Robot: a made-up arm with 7 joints.
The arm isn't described. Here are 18 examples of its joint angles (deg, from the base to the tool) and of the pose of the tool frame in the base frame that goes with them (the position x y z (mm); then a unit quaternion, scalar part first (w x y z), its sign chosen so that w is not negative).
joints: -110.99 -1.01 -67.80 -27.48 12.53 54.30 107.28
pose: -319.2 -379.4 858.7 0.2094 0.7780 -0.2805 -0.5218
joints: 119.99 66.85 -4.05 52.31 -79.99 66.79 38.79
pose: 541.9 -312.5 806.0 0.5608 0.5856 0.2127 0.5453
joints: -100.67 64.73 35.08 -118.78 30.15 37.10 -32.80
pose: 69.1 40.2 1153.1 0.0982 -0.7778 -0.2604 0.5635
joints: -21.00 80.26 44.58 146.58 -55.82 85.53 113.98
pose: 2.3 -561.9 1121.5 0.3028 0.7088 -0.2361 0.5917
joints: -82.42 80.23 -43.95 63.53 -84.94 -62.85 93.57
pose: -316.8 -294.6 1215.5 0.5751 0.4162 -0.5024 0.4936
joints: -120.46 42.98 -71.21 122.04 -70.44 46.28 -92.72
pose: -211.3 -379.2 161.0 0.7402 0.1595 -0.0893 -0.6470
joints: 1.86 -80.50 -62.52 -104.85 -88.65 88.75 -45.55
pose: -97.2 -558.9 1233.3 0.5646 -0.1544 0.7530 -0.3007
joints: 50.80 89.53 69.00 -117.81 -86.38 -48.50 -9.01
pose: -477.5 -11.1 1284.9 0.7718 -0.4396 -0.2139 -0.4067
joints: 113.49 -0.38 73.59 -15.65 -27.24 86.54 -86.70
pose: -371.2 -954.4 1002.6 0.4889 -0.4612 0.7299 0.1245
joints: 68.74 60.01 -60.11 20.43 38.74 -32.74 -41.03
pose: -116.7 23.4 822.0 0.1534 -0.0025 -0.3706 -0.9160
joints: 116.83 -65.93 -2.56 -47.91 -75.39 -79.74 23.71
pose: 317.0 -134.9 691.0 0.3036 0.7937 0.2639 0.4564
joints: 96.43 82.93 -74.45 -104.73 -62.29 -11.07 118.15
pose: -459.5 241.7 659.6 0.7778 -0.1659 0.1724 0.5812
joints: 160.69 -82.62 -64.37 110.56 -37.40 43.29 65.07
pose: -728.0 -355.6 971.4 0.4824 -0.4862 -0.4246 0.5922
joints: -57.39 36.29 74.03 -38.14 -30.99 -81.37 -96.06
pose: -21.2 348.4 1135.1 0.2568 -0.6122 0.1646 -0.7295
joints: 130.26 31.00 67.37 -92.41 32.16 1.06 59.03
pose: -3.6 -470.5 842.8 0.5005 0.5244 0.6884 0.0259
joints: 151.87 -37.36 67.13 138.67 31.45 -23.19 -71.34
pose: 43.8 -510.9 802.1 0.3083 0.2692 -0.8511 0.3287
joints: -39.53 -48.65 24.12 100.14 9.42 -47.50 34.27
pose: -92.6 129.1 703.5 0.4418 -0.3216 -0.7185 0.4304
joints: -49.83 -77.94 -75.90 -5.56 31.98 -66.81 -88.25
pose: 1.1 -285.0 973.5 0.3101 -0.0173 -0.8930 0.3256
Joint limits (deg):
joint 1: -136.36..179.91
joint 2: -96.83..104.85
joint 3: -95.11..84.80
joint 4: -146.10..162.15
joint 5: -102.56..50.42
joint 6: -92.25..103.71
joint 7: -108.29..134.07
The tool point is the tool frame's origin. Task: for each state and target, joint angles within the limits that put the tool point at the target. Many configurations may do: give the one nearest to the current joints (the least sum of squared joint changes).
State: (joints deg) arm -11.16 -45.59 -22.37 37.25 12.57 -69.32 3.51
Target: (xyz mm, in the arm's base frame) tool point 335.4 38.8 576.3
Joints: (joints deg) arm 6.30 -73.06 -57.25 63.16 -35.84 -27.78 -2.49
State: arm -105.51 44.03 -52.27 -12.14 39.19 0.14 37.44
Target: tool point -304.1 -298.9 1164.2
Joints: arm -114.56 59.38 -51.22 -14.88 -3.40 45.72 28.13
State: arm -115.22 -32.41 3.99 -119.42 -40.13 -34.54 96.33
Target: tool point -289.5 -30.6 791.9
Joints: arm -121.18 -34.95 11.99 -115.44 -54.02 -29.36 95.08
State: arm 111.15 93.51 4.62 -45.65 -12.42 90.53 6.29
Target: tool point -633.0 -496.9 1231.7
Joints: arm 94.10 88.95 10.20 -44.27 -31.16 103.71 -4.21
